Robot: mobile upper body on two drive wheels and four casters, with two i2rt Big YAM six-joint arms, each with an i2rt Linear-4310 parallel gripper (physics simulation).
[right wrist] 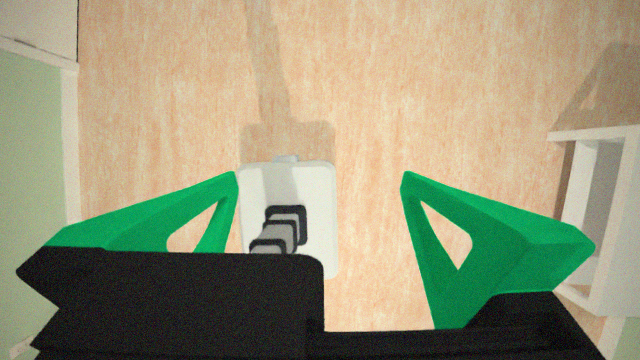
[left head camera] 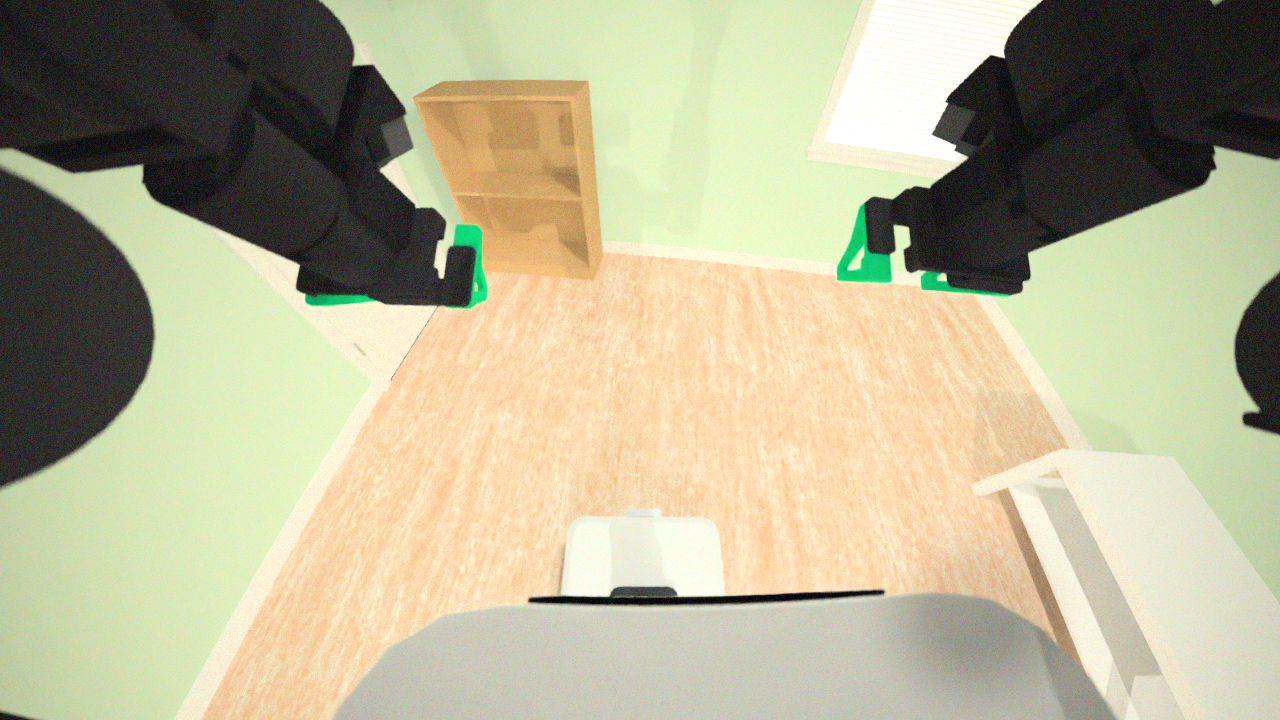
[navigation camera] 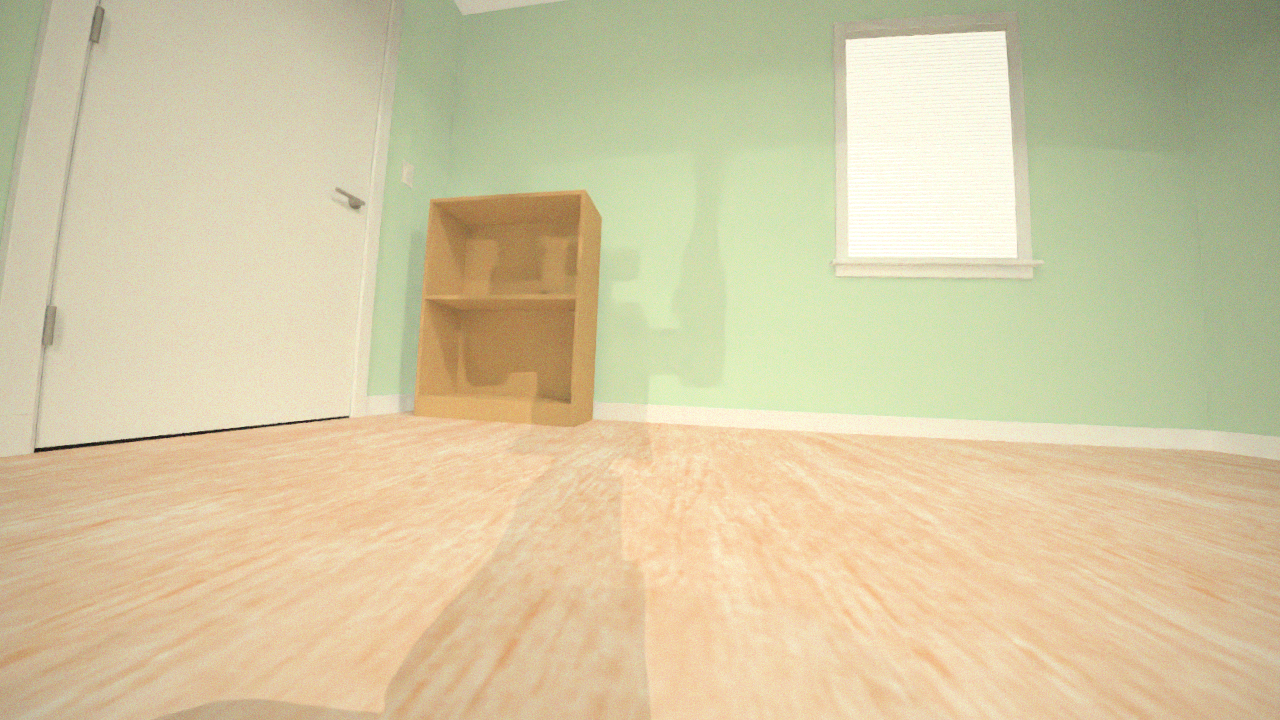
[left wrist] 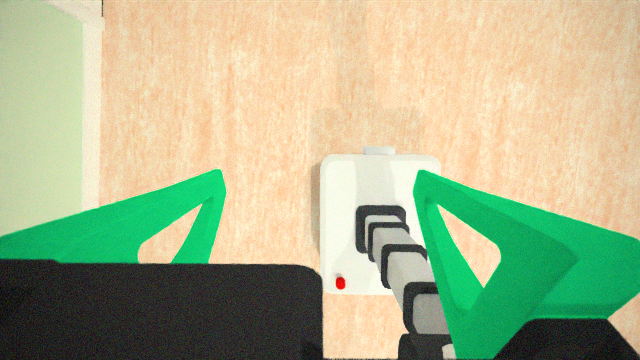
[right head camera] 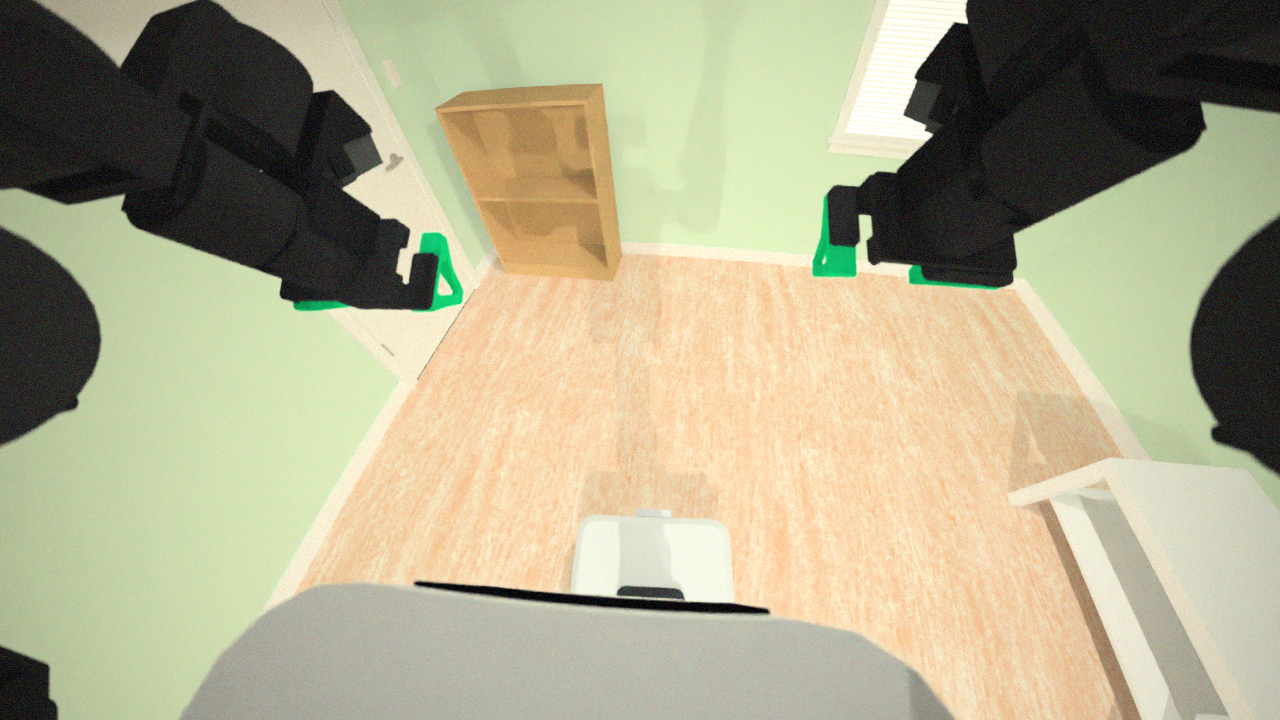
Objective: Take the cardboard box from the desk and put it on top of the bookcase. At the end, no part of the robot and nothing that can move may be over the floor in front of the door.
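Places are measured from the left arm's base along level axes (x ahead, y left, z up), in millimetres.
Where they show: left gripper, fingertip midpoint: (left head camera: 438, 293) (left wrist: 319, 180) (right head camera: 419, 297); right gripper, fingertip midpoint: (right wrist: 319, 180) (left head camera: 881, 278) (right head camera: 862, 273).
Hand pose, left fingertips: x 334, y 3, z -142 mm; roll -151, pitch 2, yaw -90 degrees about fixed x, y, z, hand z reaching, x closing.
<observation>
After its pixels a point has its place.
The cardboard box does not show in these views. The wooden bookcase (left head camera: 592, 179) @[x 2016, y 69, z -814 mm] (right head camera: 610, 179) @[x 2048, y 64, z -820 mm] (navigation camera: 586, 331) @[x 1942, y 78, z -978 mm] stands against the far wall, right of the door; no box shows on its top in the head views. The white door (right head camera: 402, 192) @[x 1651, y 1079, z -629 mm] (navigation camera: 214, 223) @[x 1280, y 1122, z -766 mm] is closed. White furniture (left head camera: 1181, 537) @[x 116, y -2082, z -960 mm] (right head camera: 1203, 528) @[x 215, y -1978, z -960 mm] (right wrist: 622, 285) @[x -288, y -1822, z -960 mm], possibly the desk, shows in part at the lower right. My left gripper (left head camera: 402, 284) (right head camera: 383, 288) (left wrist: 319, 180) @[x 334, y 3, z -142 mm] and right gripper (left head camera: 905, 268) (right head camera: 886, 266) @[x 350, y -445, z -128 mm] (right wrist: 319, 174) @[x 350, y -445, z -128 mm] are open and empty, apart, high above the floor.
My white base (left head camera: 590, 555) @[x 194, y -51, z -1150 mm] (right head camera: 595, 555) @[x 188, y -39, z -1150 mm] (left wrist: 340, 190) @[x 169, y -51, z -1150 mm] (right wrist: 320, 215) @[x 46, y -401, z -1150 mm] stands on the wooden floor, below and between the arms. A green wall runs along the left. A window (left head camera: 913, 80) @[x 1969, y -1486, z -234 mm] (navigation camera: 930, 152) @[x 1959, y -1561, z -29 mm] is in the far wall, right of the bookcase.
</observation>
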